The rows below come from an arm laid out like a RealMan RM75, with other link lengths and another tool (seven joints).
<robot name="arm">
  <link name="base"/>
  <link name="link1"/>
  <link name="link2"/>
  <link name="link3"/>
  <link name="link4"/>
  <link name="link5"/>
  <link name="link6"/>
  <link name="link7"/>
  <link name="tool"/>
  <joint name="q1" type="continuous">
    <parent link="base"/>
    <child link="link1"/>
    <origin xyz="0 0 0.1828" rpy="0 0 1.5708"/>
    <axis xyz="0 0 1"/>
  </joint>
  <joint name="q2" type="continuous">
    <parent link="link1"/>
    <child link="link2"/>
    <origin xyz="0 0 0" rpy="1.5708 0 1.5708"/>
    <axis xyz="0 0 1"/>
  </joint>
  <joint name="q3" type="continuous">
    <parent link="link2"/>
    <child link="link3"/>
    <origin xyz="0 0.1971 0" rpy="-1.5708 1.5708 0"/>
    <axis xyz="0 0 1"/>
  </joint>
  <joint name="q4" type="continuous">
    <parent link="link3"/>
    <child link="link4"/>
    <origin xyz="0 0 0" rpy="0 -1.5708 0"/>
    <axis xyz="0 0 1"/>
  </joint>
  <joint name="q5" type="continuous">
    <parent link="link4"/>
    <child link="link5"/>
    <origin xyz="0.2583 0 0" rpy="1.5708 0 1.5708"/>
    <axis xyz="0 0 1"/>
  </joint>
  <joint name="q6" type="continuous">
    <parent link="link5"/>
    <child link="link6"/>
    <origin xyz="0 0 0" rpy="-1.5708 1.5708 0"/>
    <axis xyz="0 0 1"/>
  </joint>
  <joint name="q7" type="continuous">
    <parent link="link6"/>
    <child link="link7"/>
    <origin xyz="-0.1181 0 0" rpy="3.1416 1.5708 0"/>
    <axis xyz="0 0 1"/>
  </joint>
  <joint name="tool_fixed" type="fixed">
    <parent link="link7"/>
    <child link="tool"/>
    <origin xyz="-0.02 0.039 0.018" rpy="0 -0.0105 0.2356"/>
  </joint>
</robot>
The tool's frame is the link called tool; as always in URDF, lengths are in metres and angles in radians. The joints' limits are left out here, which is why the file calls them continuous.
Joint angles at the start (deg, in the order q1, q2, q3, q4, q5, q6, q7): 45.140 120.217 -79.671 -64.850 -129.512 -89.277 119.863
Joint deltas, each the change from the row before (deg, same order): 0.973 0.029 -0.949 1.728 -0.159 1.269 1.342; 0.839 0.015 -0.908 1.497 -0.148 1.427 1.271; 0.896 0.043 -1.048 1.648 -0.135 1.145 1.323; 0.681 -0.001 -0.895 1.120 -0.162 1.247 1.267; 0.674 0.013 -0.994 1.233 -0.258 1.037 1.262; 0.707 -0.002 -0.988 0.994 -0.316 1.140 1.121; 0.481 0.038 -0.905 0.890 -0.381 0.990 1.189; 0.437 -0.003 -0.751 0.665 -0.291 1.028 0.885; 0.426 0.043 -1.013 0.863 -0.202 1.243 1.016; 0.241 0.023 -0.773 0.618 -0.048 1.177 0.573; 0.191 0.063 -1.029 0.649 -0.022 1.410 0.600; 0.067 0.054 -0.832 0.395 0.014 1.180 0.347
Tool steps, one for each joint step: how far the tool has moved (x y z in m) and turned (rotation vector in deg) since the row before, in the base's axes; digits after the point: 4 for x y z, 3 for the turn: -0.0006 0.0004 -0.0068 0.042 -0.731 -1.149; -0.0005 0.0009 -0.0062 0.359 -0.631 -0.996; -0.0001 -0.0003 -0.0066 -0.024 -0.855 -1.077; -0.0006 0.0005 -0.0050 0.459 -0.653 -0.821; 0.0004 -0.0002 -0.0052 0.216 -0.918 -0.871; -0.0005 0.0005 -0.0046 0.446 -0.876 -0.442; 0.0006 -0.0001 -0.0042 0.432 -0.878 -0.678; 0.0000 0.0007 -0.0033 0.586 -0.626 -0.301; 0.0006 0.0001 -0.0046 0.554 -0.678 -0.427; 0.0006 0.0005 -0.0036 0.574 -0.326 -0.137; 0.0009 0.0002 -0.0046 0.608 -0.369 -0.043; 0.0006 0.0003 -0.0036 0.522 -0.201 0.133
